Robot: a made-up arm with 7 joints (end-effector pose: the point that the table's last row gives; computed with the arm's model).
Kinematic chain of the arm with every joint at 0, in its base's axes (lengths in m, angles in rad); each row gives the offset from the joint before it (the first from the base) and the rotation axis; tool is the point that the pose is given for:
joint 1: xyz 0 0 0.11 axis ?
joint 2: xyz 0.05 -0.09 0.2 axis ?
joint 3: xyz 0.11 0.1 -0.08 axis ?
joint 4: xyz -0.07 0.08 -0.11 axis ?
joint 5: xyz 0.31 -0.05 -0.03 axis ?
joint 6: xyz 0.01 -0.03 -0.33 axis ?
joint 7: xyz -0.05 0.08 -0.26 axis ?
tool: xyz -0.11 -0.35 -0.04
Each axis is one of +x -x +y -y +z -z.
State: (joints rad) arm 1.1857 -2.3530 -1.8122 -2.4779 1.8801 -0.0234 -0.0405
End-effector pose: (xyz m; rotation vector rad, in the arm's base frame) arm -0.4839 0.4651 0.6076 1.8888 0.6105 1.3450
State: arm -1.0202 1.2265 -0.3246 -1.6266 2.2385 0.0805 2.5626
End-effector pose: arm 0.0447 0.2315 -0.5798 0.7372 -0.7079 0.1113
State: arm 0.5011 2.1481 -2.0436 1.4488 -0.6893 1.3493 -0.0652
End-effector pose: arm -0.3025 0.3810 1.0538 -2.9945 -0.3204 0.6844
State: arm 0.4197 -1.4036 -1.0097 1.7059 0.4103 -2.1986 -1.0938
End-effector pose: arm 0.6319 0.2309 0.2670 2.6376 -1.3854 0.6222
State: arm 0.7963 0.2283 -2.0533 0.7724 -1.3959 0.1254 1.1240
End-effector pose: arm -0.0924 -0.6732 -0.1244 -0.1647 1.4868 1.3391
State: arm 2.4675 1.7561 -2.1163 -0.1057 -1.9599 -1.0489 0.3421
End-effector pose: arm 0.2904 0.2550 -0.1064 -0.6837 0.3351 2.0375
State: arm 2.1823 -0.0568 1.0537 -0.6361 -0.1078 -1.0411 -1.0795
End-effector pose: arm -0.0144 -0.3264 -0.5776 0.7857 0.7176 0.5580
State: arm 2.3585 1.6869 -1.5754 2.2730 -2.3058 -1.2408 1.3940
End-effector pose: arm 0.1373 0.0192 0.0044 1.0822 0.0540 1.6839
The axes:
joint 1: -z
joint 2: +y
joint 3: +z
joint 4: -z
joint 5: -x
joint 6: -y
joint 7: -z

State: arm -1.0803 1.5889 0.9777 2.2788 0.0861 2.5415 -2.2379
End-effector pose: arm 0.1312 -0.1907 0.1106 1.5811 0.0084 -1.7566
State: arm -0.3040 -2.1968 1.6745 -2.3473 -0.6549 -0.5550 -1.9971
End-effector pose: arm 0.7687 -0.4984 0.8642 0.6221 -2.9660 0.1330
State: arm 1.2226 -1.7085 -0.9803 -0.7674 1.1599 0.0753 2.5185
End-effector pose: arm -0.0779 -0.9375 0.6339 -0.2841 1.5570 0.9417
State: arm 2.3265 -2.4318 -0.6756 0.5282 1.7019 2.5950 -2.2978
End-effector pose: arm -0.2030 -0.0667 0.7565 0.1456 -2.5976 0.8939
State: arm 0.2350 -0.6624 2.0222 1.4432 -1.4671 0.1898 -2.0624
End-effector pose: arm 0.5832 0.6055 0.3993 0.3584 -1.6353 2.2644
